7 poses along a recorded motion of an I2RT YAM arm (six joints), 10 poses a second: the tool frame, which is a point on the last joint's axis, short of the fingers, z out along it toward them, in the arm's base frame.
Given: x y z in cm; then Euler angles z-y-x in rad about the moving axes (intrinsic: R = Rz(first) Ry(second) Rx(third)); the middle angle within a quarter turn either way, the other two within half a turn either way.
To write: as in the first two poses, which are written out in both.
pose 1, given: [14.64 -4.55 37.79 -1.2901 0.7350 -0.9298]
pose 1, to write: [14.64 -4.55 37.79 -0.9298 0.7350 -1.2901]
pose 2, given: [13.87 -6.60 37.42 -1.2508 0.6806 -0.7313]
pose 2, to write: [13.87 -6.60 37.42 -0.7313 0.6806 -1.2508]
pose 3, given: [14.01 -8.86 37.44 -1.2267 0.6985 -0.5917]
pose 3, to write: [14.01 -8.86 37.44 -0.5917 0.6985 -1.2267]
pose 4, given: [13.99 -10.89 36.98 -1.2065 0.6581 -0.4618]
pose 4, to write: [13.99 -10.89 36.98 -0.4618 0.6581 -1.2065]
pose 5, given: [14.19 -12.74 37.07 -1.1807 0.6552 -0.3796]
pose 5, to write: [14.19 -12.74 37.07 -0.3796 0.6552 -1.1807]
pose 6, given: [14.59 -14.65 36.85 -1.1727 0.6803 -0.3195]
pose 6, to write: [14.59 -14.65 36.85 -0.3195 0.6803 -1.1727]
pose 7, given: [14.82 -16.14 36.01 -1.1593 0.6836 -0.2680]
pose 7, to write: [14.82 -16.14 36.01 -0.2680 0.6836 -1.1593]
